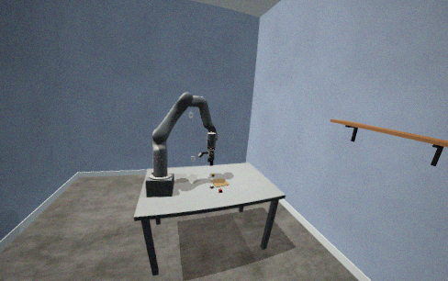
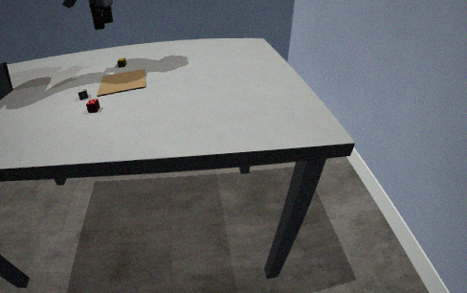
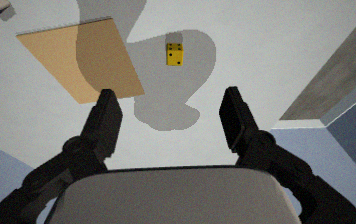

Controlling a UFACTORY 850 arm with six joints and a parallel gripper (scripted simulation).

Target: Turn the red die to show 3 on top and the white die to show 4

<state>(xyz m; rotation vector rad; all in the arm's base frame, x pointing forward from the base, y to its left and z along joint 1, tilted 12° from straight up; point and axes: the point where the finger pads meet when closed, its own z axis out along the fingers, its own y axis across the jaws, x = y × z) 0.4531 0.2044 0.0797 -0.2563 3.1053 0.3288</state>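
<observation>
Right now my hand is 28 cm to the left of the red die, 15 cm above it and 8 cm short of it. Also, from my hand: tan mat: 16 cm below, 12 cm to the right, 9 cm ahead; white die: 21 cm to the right, 15 cm below; yellow die: 15 cm below, 4 cm ahead, 1 cm to the left.
</observation>
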